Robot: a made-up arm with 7 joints.
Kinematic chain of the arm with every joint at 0, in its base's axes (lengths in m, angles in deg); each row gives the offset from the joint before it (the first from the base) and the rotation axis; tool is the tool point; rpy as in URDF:
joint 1: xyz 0 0 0.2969 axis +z
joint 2: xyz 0 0 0 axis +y
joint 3: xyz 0 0 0.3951 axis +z
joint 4: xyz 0.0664 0 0 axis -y
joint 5: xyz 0.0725 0 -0.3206 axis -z
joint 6: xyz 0 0 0 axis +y
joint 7: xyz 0.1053 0 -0.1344 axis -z
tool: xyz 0 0 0 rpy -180 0 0
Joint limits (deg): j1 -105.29..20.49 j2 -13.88..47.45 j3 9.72..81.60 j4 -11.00..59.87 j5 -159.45..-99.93 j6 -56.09..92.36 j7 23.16..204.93
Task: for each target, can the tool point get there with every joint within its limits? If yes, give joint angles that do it. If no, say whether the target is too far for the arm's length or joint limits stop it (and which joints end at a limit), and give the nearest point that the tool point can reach.
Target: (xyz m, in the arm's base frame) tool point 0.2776 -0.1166 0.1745
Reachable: yes | joints -72.13 25.10 41.53 23.54 -107.16 31.46 188.20
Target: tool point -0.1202 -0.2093 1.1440
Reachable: no: joint limits stop it (at a limit: joint 1, joint 2, joint 3, joint 4, joint 5, joint 6) | nearest point -0.0732 -0.4261 0.7731 | short by 0.432 m
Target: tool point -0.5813 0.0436 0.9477
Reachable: no: joint limits stop it (at a limit: joint 1, joint 2, joint 3, joint 4, joint 5, joint 6) | nearest point -0.2976 0.2895 0.5391 | short by 0.555 m
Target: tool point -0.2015 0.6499 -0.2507
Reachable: no: joint limits stop it (at a limit: joint 1, joint 2, joint 5) | nearest point 0.0471 0.3960 0.1604 | short by 0.543 m
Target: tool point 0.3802 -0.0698 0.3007
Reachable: yes | joints -65.30 15.83 48.12 45.86 -150.54 -0.75 66.60
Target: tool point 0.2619 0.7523 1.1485
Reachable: no: too far | nearest point 0.1607 0.4360 0.7417 | short by 0.525 m
